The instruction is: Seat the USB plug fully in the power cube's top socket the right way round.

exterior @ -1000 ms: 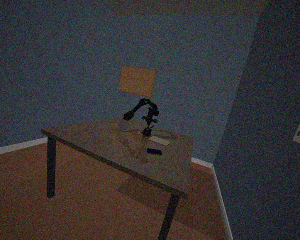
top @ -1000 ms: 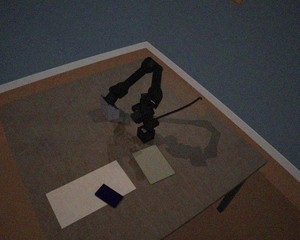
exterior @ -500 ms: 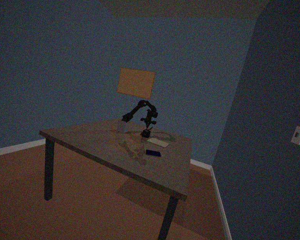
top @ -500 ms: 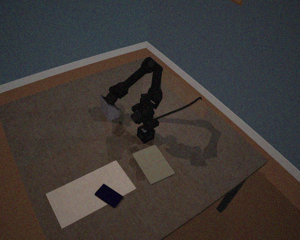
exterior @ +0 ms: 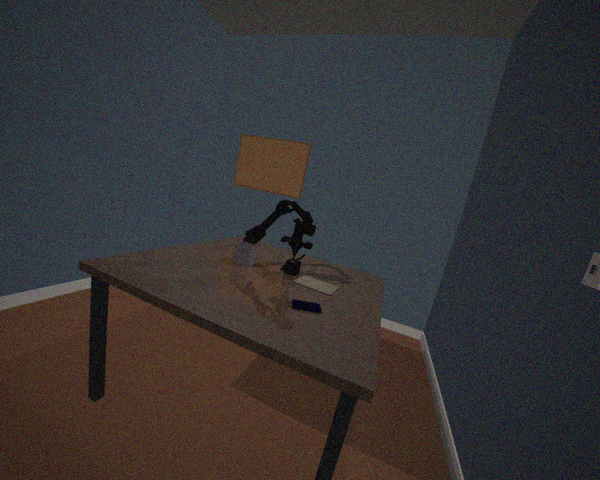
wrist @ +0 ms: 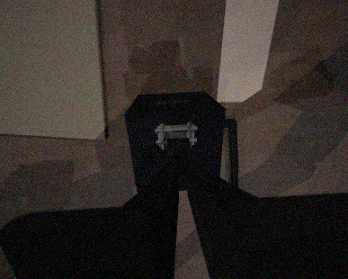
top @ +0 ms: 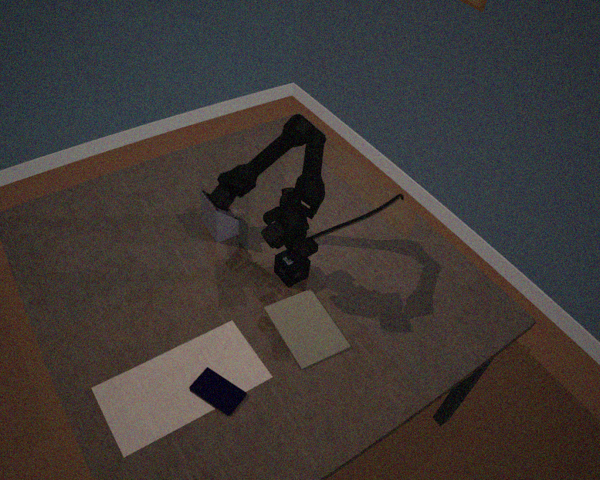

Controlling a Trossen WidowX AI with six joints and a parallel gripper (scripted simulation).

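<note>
The socket is 50 mm below my gripper tip. Round my gripper tip: beige pad: 180 mm ahead, 110 mm below, 70 mm to the right; then dark blue card: 380 mm to the right, 220 mm ahead, 110 mm below.
</note>
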